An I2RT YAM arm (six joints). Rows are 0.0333 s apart.
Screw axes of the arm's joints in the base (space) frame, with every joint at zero. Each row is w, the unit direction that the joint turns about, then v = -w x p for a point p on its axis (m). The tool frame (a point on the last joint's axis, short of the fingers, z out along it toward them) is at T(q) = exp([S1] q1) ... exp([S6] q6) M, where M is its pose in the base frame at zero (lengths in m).
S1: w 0 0 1 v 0.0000 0.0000 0.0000
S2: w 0 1 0 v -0.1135 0.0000 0.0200
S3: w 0 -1 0 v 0.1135 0.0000 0.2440
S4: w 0 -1 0 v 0.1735 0.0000 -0.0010
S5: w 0 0 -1 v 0.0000 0.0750 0.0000
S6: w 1 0 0 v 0.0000 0.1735 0.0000
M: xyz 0.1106 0.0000 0.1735 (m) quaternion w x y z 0.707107 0 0.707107 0
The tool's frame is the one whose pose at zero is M.
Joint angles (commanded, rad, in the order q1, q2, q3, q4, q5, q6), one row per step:
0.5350 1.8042 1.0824 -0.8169 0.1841 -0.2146
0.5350 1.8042 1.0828 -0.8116 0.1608 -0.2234
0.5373 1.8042 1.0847 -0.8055 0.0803 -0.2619
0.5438 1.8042 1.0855 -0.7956 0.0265 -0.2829
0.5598 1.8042 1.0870 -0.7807 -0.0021 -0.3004
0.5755 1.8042 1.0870 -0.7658 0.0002 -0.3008
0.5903 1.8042 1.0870 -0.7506 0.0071 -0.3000
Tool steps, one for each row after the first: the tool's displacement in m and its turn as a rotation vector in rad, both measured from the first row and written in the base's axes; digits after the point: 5 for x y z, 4 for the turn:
0.00016 0.00105 -0.00003 0.0219 0.0081 0.0095
-0.00069 0.00467 0.00009 0.0914 0.0456 0.0532
-0.00162 0.00870 0.00022 0.1413 0.0646 0.0837
-0.00309 0.01486 0.00066 0.1720 0.0664 0.1199
-0.00432 0.01982 0.00079 0.1767 0.0536 0.1372
-0.00537 0.02443 0.00095 0.1779 0.0382 0.1520

